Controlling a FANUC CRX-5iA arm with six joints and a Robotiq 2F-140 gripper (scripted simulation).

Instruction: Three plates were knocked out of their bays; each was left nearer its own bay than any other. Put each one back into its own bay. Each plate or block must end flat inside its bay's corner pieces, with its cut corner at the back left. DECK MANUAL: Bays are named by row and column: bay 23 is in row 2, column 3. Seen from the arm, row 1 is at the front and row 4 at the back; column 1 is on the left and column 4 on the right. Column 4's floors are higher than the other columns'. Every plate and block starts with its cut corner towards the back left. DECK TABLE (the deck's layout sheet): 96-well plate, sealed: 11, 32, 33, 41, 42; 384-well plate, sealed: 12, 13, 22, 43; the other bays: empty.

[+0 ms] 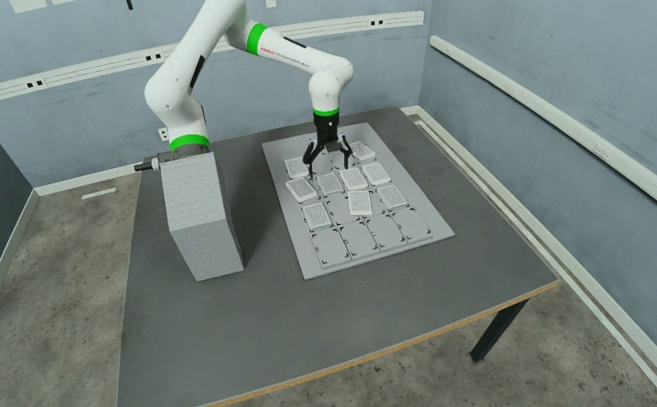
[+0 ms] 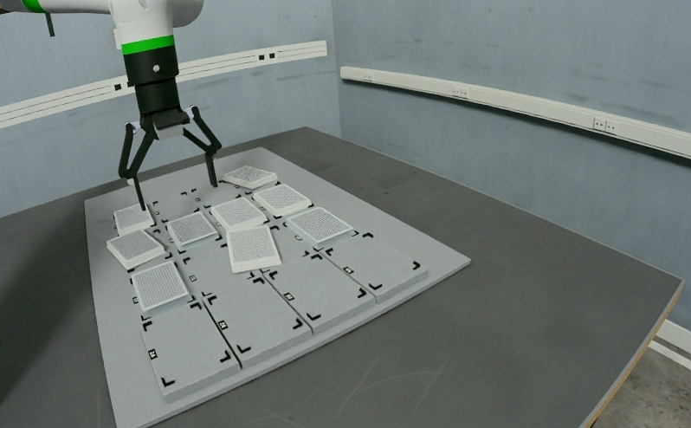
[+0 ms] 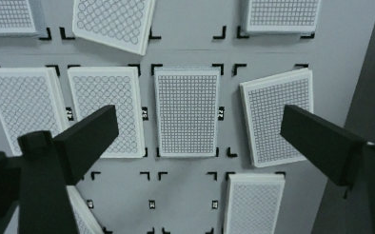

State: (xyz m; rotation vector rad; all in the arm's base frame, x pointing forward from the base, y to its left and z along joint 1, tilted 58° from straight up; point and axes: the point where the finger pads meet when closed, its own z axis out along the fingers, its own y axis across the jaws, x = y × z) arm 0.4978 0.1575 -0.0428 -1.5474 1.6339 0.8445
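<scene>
The bay label is 180 mm ahead of my hand, 140 mm to the right of it and 110 mm below it. Round my hand: 384-well plate: 140 mm to the right, 100 mm below, 100 mm behind; label 22: 110 mm below, 30 mm to the left, 30 mm behind.
</scene>
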